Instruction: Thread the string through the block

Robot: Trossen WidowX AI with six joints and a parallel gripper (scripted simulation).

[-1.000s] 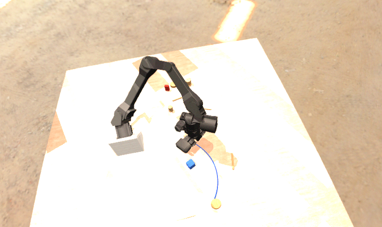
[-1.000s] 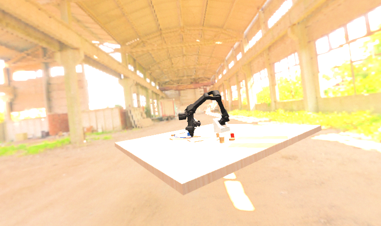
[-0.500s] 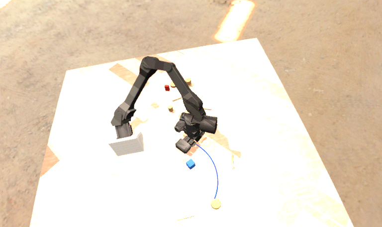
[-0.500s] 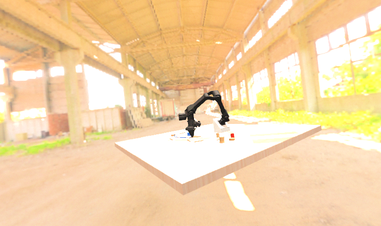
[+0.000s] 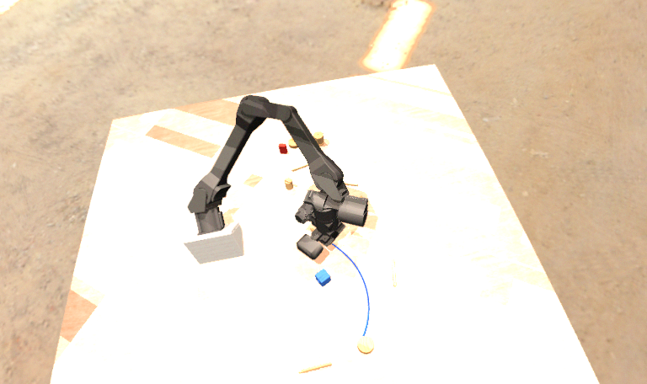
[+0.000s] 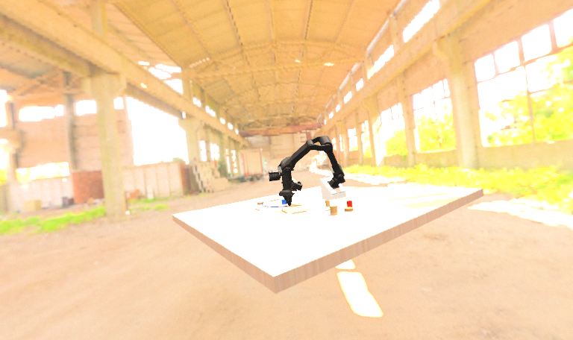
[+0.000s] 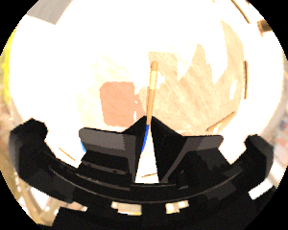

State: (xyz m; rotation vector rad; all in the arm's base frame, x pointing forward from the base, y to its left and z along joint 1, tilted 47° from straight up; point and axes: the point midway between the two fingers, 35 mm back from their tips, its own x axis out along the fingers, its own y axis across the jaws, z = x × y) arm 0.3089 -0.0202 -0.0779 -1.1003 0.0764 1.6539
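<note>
My gripper tip is now 40 mm past the blue cube, 100 mm to the left of it and 10 mm below it. From my gripper tip the other things lie so: round wooden button: 20 mm ahead, 290 mm to the right; then thin wooden stick: 10 mm behind, 10 mm to the left; then red cube: 80 mm behind, 370 mm to the left, 20 mm above.
</note>
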